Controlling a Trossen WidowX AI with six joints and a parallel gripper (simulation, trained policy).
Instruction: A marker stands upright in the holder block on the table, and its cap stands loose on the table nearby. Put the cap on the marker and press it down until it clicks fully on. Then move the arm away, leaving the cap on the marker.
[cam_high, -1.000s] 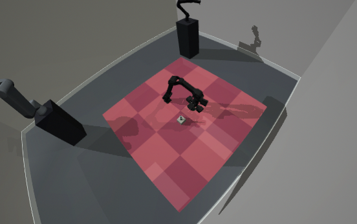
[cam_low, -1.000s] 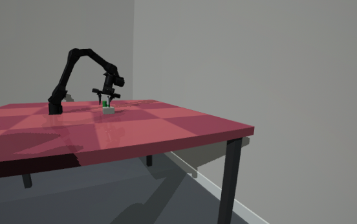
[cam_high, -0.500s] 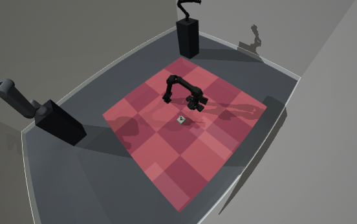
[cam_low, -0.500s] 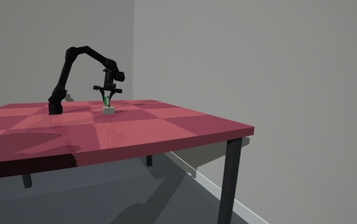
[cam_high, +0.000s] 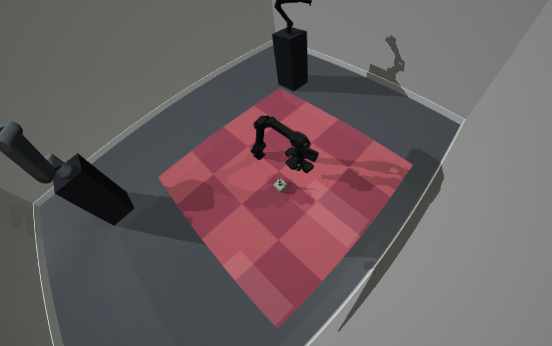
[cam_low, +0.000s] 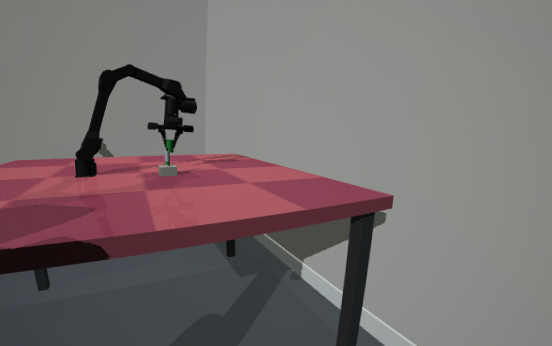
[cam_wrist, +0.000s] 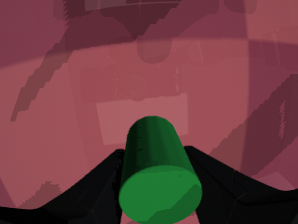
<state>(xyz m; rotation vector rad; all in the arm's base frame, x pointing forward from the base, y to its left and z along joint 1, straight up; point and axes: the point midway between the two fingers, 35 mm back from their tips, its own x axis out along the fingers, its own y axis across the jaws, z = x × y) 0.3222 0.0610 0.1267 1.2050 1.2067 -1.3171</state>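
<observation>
My gripper tip is now 3 cm past the holder block, 14 cm to the left of it and 8 cm above it. Round my gripper tip: green cap: 1 cm above.
</observation>
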